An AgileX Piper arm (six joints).
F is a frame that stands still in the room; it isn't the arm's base.
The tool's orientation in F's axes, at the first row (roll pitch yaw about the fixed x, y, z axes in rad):
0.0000 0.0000 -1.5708
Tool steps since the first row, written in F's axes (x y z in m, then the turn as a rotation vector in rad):
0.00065 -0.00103 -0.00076 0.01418 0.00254 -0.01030
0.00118 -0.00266 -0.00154 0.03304 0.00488 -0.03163
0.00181 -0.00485 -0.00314 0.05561 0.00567 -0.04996
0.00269 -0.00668 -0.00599 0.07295 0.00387 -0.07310
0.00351 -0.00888 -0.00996 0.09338 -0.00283 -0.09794
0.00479 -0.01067 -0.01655 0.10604 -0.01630 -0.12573
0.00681 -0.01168 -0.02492 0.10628 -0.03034 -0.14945
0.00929 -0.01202 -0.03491 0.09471 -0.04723 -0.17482
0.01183 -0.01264 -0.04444 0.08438 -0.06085 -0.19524
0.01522 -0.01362 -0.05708 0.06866 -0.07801 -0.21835
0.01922 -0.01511 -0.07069 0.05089 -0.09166 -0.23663
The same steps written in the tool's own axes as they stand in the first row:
0.00103 0.00065 -0.00076 -0.00254 0.01418 -0.01030
0.00266 0.00118 -0.00154 -0.00488 0.03304 -0.03163
0.00485 0.00181 -0.00314 -0.00567 0.05561 -0.04996
0.00668 0.00269 -0.00599 -0.00387 0.07295 -0.07310
0.00888 0.00351 -0.00996 0.00283 0.09338 -0.09794
0.01067 0.00479 -0.01655 0.01630 0.10604 -0.12573
0.01168 0.00681 -0.02492 0.03034 0.10628 -0.14945
0.01202 0.00929 -0.03491 0.04723 0.09471 -0.17482
0.01264 0.01183 -0.04444 0.06085 0.08438 -0.19524
0.01362 0.01522 -0.05708 0.07801 0.06866 -0.21835
0.01511 0.01922 -0.07069 0.09166 0.05089 -0.23663

